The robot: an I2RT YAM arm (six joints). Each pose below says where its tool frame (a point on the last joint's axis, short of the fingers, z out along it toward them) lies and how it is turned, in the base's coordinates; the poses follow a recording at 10 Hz.
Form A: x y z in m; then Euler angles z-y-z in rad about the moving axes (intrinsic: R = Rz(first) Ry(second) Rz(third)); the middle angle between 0 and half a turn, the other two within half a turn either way.
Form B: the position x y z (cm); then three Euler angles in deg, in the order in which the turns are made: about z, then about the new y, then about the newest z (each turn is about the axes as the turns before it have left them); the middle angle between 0 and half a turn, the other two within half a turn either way. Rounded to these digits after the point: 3 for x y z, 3 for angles.
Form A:
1: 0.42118 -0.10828 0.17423 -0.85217 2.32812 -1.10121
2: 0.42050 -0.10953 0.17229 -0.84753 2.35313 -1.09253
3: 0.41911 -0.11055 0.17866 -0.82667 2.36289 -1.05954
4: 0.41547 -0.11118 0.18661 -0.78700 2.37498 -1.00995
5: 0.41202 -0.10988 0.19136 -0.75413 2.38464 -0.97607
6: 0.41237 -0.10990 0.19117 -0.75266 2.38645 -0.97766
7: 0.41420 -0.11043 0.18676 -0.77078 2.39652 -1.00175
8: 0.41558 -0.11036 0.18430 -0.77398 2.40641 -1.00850
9: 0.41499 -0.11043 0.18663 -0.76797 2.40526 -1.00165
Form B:
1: 42.118 -10.828 17.423 -48.826 133.391 -63.095
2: 42.050 -10.953 17.229 -48.560 134.824 -62.597
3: 41.911 -11.055 17.866 -47.365 135.384 -60.707
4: 41.547 -11.118 18.661 -45.092 136.076 -57.866
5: 41.202 -10.988 19.136 -43.208 136.630 -55.925
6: 41.237 -10.990 19.117 -43.124 136.734 -56.016
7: 41.420 -11.043 18.676 -44.162 137.310 -57.396
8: 41.558 -11.036 18.430 -44.346 137.877 -57.783
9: 41.499 -11.043 18.663 -44.001 137.811 -57.390
